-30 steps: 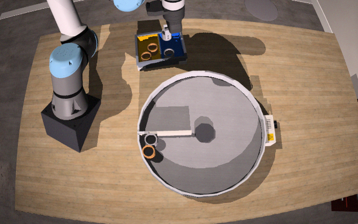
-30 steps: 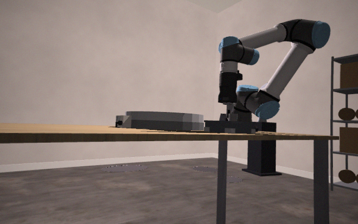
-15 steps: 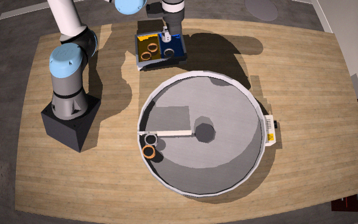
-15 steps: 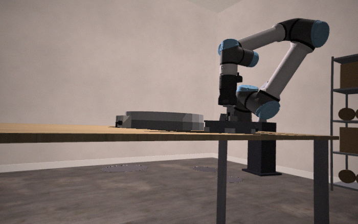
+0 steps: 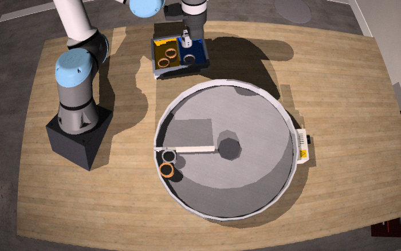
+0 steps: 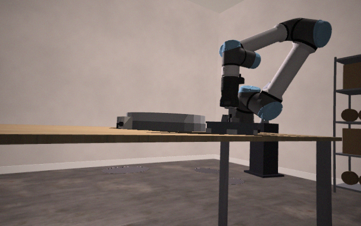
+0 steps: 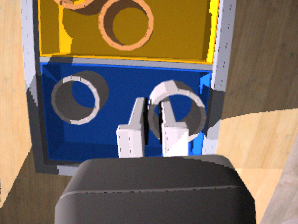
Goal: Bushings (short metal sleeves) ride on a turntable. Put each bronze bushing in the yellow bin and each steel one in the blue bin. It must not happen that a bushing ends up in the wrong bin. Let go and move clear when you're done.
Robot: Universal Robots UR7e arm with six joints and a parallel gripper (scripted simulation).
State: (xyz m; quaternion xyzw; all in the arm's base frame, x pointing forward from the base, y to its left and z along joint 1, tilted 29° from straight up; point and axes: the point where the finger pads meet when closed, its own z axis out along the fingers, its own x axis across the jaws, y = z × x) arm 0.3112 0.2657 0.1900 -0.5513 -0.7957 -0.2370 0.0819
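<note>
Right now my hand is 40 mm above the bin, 30 mm to the left of it and 30 mm past it. From my hand the other things lie so: turntable (350 mm to the right, 170 mm ahead, 20 mm below).
</note>
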